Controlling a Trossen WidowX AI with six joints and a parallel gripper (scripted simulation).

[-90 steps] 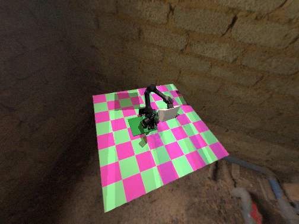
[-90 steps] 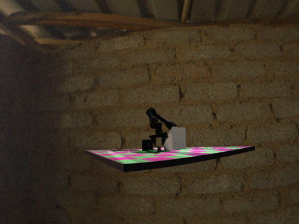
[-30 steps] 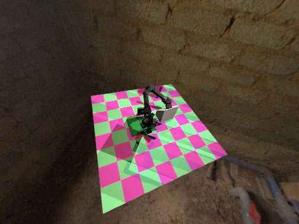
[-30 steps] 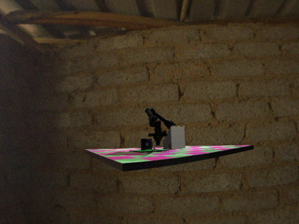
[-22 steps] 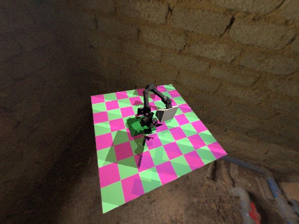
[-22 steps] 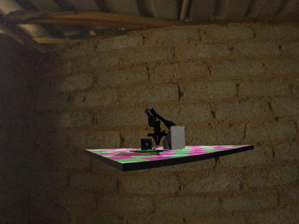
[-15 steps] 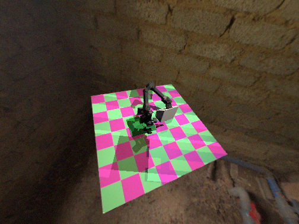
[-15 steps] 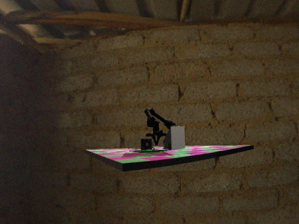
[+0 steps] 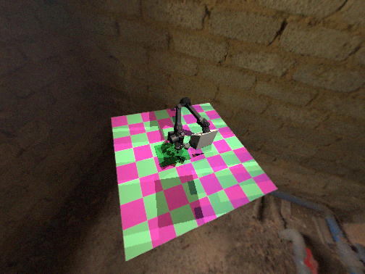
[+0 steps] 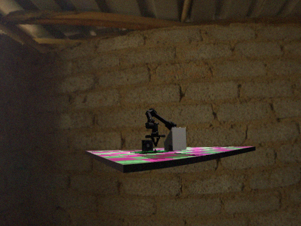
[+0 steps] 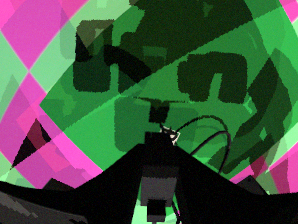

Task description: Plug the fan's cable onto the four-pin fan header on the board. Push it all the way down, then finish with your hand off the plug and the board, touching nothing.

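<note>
My gripper tip is 50 mm short of the green board, 20 mm to the left of it and 80 mm above it. Also, from my gripper tip: dark plug (10 mm behind, 10 mm above); then black fan (20 mm behind, 160 mm to the right, 10 mm below).
</note>
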